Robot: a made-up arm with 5 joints.
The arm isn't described. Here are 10 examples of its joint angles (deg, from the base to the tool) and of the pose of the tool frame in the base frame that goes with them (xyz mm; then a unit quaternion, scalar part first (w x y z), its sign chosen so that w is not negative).
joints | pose
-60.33 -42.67 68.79 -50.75 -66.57 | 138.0 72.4 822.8 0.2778 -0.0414 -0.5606 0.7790
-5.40 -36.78 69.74 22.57 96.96 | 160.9 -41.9 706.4 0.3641 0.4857 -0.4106 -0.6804
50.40 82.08 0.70 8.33 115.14 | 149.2 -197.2 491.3 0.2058 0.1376 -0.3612 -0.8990
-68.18 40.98 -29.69 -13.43 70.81 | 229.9 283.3 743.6 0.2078 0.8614 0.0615 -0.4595
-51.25 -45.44 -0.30 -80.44 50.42 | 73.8 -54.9 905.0 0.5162 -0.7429 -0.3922 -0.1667
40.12 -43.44 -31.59 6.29 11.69 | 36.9 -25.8 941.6 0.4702 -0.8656 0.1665 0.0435
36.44 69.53 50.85 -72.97 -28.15 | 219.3 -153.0 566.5 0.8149 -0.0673 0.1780 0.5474
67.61 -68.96 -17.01 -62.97 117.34 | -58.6 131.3 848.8 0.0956 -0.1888 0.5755 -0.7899
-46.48 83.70 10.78 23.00 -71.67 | 207.2 110.8 483.8 0.4427 0.1993 0.5647 0.6674
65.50 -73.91 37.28 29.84 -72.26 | 42.3 -41.4 817.5 0.8955 -0.3741 -0.2227 0.0926
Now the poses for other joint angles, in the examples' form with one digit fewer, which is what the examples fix.
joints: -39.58 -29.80 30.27 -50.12 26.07
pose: 179 49 875 0.280 -0.823 -0.254 0.424
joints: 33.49 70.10 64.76 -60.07 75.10
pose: 173 -133 549 0.018 -0.164 0.456 0.875
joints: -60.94 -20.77 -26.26 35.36 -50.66
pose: 162 120 903 0.263 -0.154 -0.441 0.845
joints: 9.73 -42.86 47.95 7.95 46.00
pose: 166 -59 779 0.253 -0.602 0.390 0.649
